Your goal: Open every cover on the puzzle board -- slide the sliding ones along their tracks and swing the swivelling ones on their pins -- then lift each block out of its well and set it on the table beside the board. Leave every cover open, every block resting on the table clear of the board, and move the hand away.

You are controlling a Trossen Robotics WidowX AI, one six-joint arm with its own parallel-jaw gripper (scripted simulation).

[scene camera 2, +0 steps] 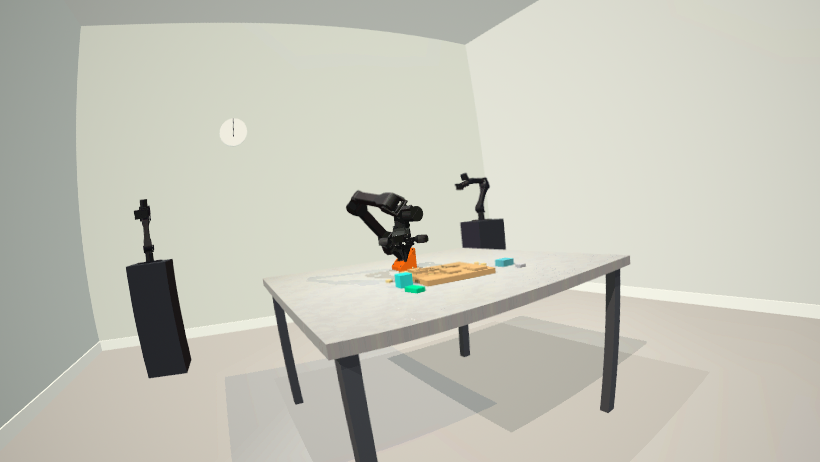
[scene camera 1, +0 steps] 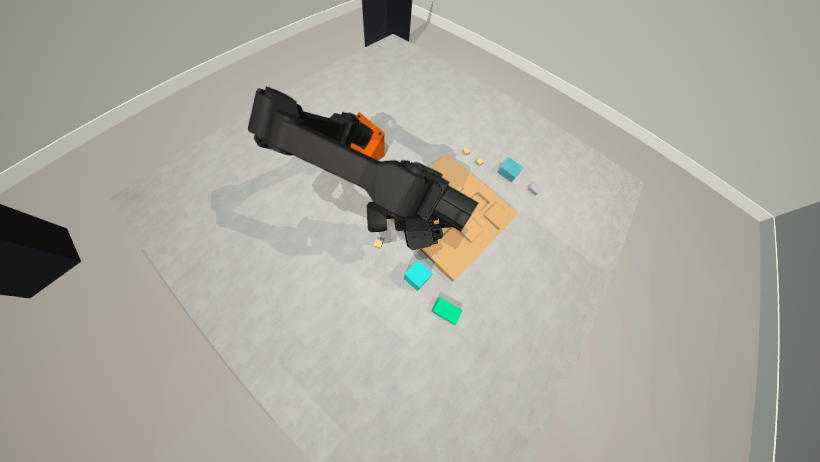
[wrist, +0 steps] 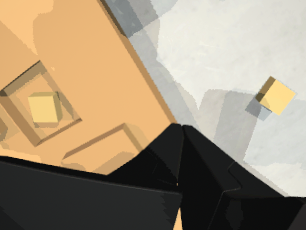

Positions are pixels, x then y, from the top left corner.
Labels:
My gripper shows in scene camera 2, in scene camera 1 and in the wrist view (179, 134). One and the same spot on my gripper: (scene camera 1: 418, 235) is (scene camera 2: 397, 232).

